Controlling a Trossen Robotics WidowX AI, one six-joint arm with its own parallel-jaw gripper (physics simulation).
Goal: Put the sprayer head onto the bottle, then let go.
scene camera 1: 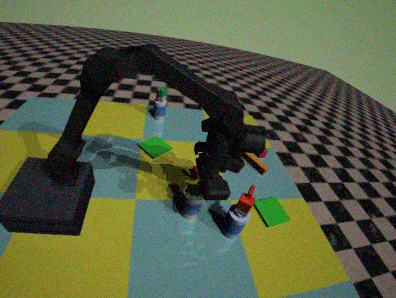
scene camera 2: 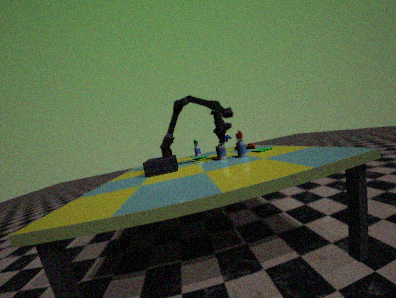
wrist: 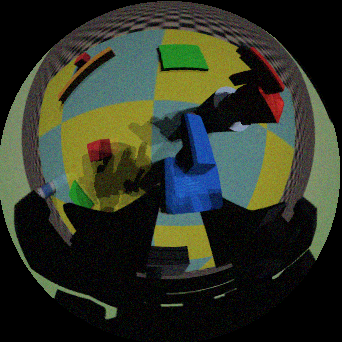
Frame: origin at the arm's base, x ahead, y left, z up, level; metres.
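Seen in the pictures: gripper, fingertip midpoint: (scene camera 2: 222,142) (wrist: 178,189); arm's base at its link origin: (scene camera 1: 65,177) (scene camera 2: 167,157) (wrist: 153,268).
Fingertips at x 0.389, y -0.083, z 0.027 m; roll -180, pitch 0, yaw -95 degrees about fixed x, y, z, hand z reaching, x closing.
Pixels of each thing's top centre, then the offset from my fingertips to it. "spot": a spot on its surface instead.
- blue sprayer head at a spot on its surface: (wrist: 192,183) (scene camera 2: 225,136) spot: 0.025 m ahead, 0.004 m right, 0.037 m up
- grey bottle with a blue band, top centre: (scene camera 1: 195,190) (scene camera 2: 219,144) 0.022 m back, 0.007 m left, 0.012 m down
- bottle with a red sprayer head, top centre: (scene camera 1: 251,194) (scene camera 2: 238,130) 0.099 m ahead, 0.073 m right, 0.055 m up
- bottle with a green head, top centre: (scene camera 1: 160,86) (scene camera 2: 194,139) 0.078 m back, 0.575 m left, 0.055 m up
- orange bar at its top centre: (wrist: 78,71) (scene camera 1: 249,153) 0.297 m ahead, 0.252 m left, 0.086 m down
My gripper (scene camera 1: 210,187) (scene camera 2: 222,139) (wrist: 178,189) is shut on the blue sprayer head (wrist: 192,183) (scene camera 2: 227,137). It holds the head right over the top of a grey bottle with a blue band (scene camera 1: 191,207) (scene camera 2: 221,152) near the middle of the yellow and teal table. In the wrist view the head hides the bottle, so I cannot tell whether the head is seated on the neck. In scene camera 1 the gripper hides the head.
A bottle with a red sprayer head (scene camera 1: 238,220) (scene camera 2: 241,146) (wrist: 266,92) stands close to the right. A bottle with a green head (scene camera 1: 160,107) (scene camera 2: 197,150) stands at the back. Two green tiles (scene camera 1: 155,146) (scene camera 1: 272,211), an orange bar (scene camera 1: 257,163) and two red cubes (scene camera 1: 263,152) (wrist: 99,150) lie around. The arm's base (scene camera 1: 67,201) is at the left.
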